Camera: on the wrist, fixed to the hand. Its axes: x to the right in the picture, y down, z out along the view.
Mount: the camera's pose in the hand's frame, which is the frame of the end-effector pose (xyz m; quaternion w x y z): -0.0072 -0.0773 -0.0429 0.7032 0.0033 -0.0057 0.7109
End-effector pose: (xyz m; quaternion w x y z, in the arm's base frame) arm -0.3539 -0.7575 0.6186 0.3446 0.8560 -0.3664 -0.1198
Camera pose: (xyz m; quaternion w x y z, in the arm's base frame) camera -0.2972 -0.6927 0.5974 0.3226 0.3419 -0.8685 0.1571
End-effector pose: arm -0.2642 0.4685 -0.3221 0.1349 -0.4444 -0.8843 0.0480
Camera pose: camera -0.3078 0.4148 -0.2665 0.0572 -0.9405 -0.3065 0.1351
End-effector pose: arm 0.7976 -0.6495 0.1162 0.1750 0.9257 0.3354 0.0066
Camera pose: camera 0.7386 -0.5851 0.1318 0.1172 0.8900 -0.4232 0.1227
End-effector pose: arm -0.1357 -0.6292 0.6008 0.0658 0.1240 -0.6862 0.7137
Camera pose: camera -0.1121 -0.5821 0.6722 0.4655 0.3964 0.5687 -0.5502
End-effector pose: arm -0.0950 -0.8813 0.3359 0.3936 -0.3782 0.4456 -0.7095
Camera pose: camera -0.1473 -0.8378 0.3929 0.7850 0.0481 0.5777 -0.2184
